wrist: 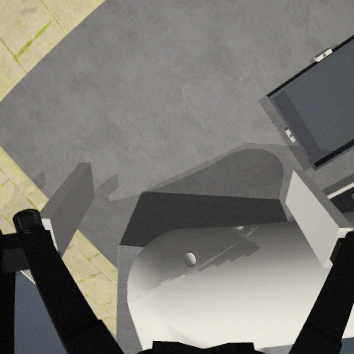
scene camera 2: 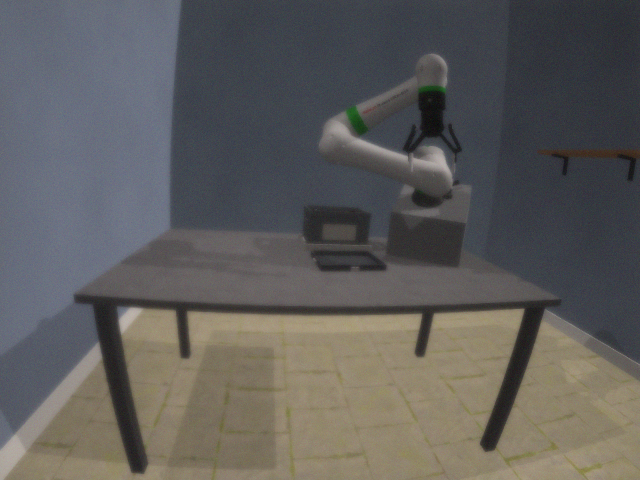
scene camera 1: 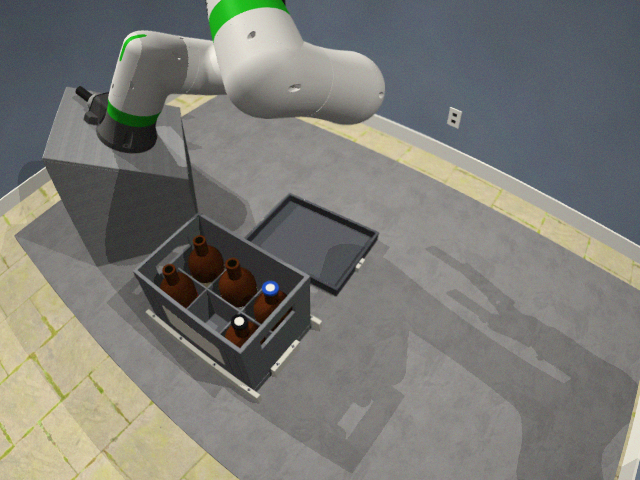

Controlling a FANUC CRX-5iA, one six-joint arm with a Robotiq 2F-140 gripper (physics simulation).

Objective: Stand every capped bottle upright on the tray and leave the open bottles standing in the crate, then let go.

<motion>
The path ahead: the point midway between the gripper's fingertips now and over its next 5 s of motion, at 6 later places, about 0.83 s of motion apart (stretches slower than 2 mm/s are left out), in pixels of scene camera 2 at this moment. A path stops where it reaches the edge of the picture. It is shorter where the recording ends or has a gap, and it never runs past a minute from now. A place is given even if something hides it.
The gripper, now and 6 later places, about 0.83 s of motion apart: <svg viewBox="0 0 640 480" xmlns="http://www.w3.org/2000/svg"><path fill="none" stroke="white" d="M431 172L432 164L432 158L426 150L413 150L402 150L391 150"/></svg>
</motion>
